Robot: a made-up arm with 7 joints.
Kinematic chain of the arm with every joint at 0, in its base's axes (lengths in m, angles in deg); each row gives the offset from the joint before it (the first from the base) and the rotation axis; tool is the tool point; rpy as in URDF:
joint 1: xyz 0 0 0.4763 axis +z
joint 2: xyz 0 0 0 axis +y
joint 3: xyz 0 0 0.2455 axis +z
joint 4: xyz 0.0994 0 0 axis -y
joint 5: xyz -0.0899 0 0.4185 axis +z
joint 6: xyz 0 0 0 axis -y
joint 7: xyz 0.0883 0 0 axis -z
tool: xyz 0 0 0 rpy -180 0 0
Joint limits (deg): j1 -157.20..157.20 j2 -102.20..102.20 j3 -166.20..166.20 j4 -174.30..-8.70 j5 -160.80..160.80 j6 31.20..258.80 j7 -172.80..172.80
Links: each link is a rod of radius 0.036 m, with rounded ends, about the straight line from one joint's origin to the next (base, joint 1, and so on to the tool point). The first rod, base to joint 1, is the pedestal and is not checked.
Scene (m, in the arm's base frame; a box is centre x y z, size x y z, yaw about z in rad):
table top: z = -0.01
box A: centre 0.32 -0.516 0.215 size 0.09 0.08 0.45 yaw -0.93
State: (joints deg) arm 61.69 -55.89 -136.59 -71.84 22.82 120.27 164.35
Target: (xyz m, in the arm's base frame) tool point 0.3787 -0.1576 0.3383
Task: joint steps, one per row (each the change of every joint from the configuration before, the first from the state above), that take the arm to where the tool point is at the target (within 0.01 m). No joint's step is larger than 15 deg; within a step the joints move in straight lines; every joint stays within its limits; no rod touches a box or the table.
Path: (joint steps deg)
1: -7.63 0.12 3.40 -14.79 -1.70 -1.12 -3.69
2: -7.62 0.12 3.39 -14.79 -1.69 -1.13 -3.70
3: -7.63 0.13 3.40 -14.79 -1.70 -1.12 -3.69
4: -7.63 0.12 3.40 -14.79 -1.70 -1.12 -3.70
5: 8.57 -5.81 11.74 -13.33 3.43 -4.87 7.39
6: 8.56 -5.81 11.73 -13.33 3.43 -4.88 7.39

